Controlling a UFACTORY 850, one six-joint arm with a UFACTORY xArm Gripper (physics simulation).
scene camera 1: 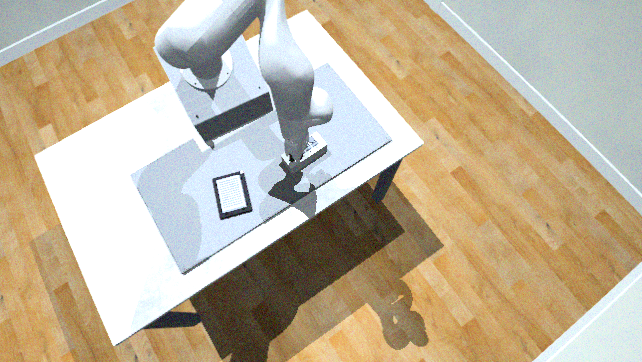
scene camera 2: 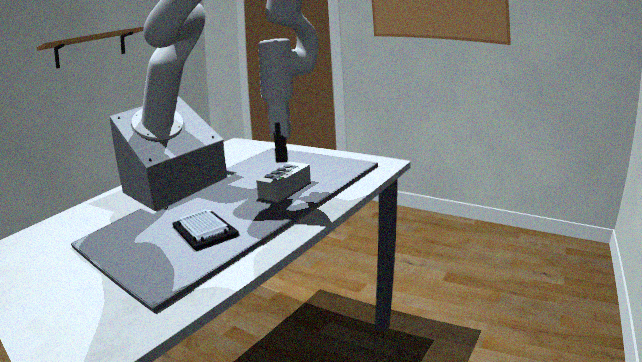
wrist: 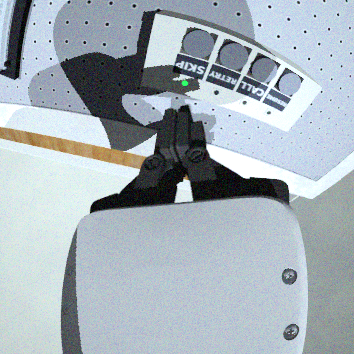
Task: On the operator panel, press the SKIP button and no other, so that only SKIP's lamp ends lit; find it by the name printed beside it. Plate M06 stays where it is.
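Observation:
The operator panel (scene camera 1: 314, 157) (scene camera 2: 281, 191) (wrist: 300, 106) is a pale box with a row of four round grey buttons. In the wrist view the SKIP button (wrist: 199, 42) is at the left end, its name printed beside it, and the SKIP lamp (wrist: 184, 83) glows green. The RETRY lamp (wrist: 216, 92), the CALL lamp (wrist: 244, 102) and the fourth lamp (wrist: 269, 112) are dark. My gripper (scene camera 2: 281, 161) (wrist: 182, 122) is shut and empty, above the panel and apart from the buttons. The white ribbed plate (scene camera 1: 231, 193) (scene camera 2: 202, 226) lies in a dark holder; its name is not legible.
The panel and the plate's holder (scene camera 1: 248, 206) (scene camera 2: 229, 236) (wrist: 18, 42) stand on a grey perforated board (scene camera 1: 165, 220) (scene camera 2: 125, 275) on the white table (scene camera 1: 80, 200) (scene camera 2: 45, 280). The arm's grey base block (scene camera 1: 235, 120) (scene camera 2: 187, 172) stands behind the board. Arm shadows cross the panel's end.

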